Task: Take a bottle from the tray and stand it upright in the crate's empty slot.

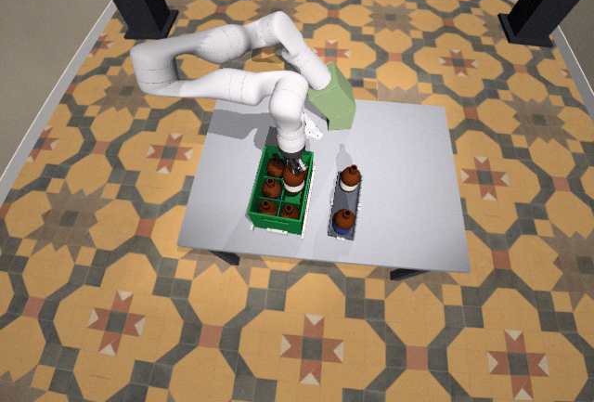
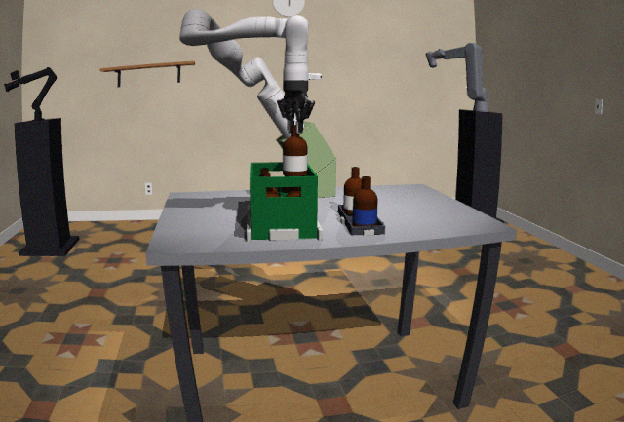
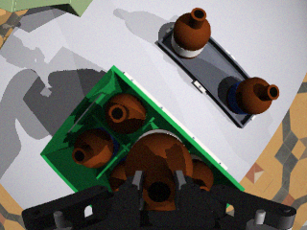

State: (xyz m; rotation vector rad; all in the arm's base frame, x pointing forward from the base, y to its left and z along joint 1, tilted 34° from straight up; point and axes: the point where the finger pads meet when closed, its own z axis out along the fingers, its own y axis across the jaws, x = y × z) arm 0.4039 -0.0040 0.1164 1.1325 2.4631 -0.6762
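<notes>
Right now the brown bottle is 70 mm below my hand. From my hand the other things lie so: tray (10 mm ahead, 200 mm to the left, 290 mm below); then white-label bottle (80 mm behind, 210 mm to the left, 220 mm below); then crate (40 mm to the right, 220 mm below).
</notes>
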